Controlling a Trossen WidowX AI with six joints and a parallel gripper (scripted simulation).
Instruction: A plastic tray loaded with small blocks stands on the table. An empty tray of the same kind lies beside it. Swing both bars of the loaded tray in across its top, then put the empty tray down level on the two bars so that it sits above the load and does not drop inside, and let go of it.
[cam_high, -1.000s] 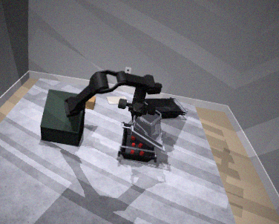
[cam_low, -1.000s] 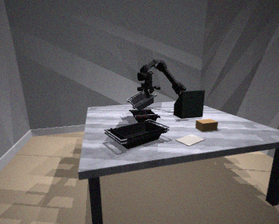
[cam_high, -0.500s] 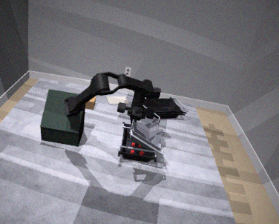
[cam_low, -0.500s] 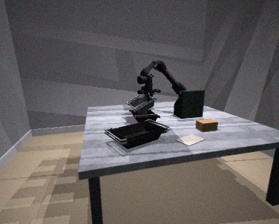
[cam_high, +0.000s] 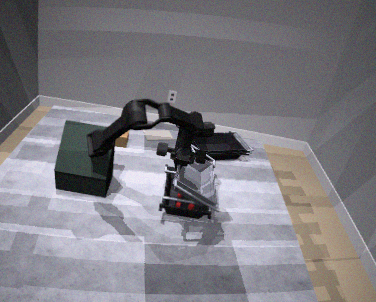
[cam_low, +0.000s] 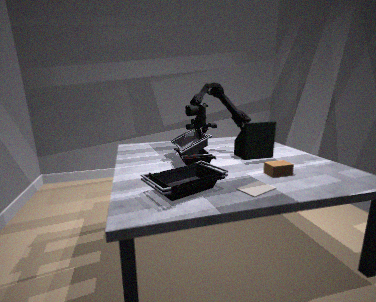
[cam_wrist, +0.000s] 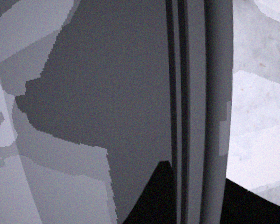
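My gripper tip is now 7 cm short of the loaded tray and 1 cm to the left of it. Round my gripper tip: brown block (27 cm behind, 38 cm to the left, 11 cm below); flat white card (4 cm behind, 50 cm to the left, 13 cm below).
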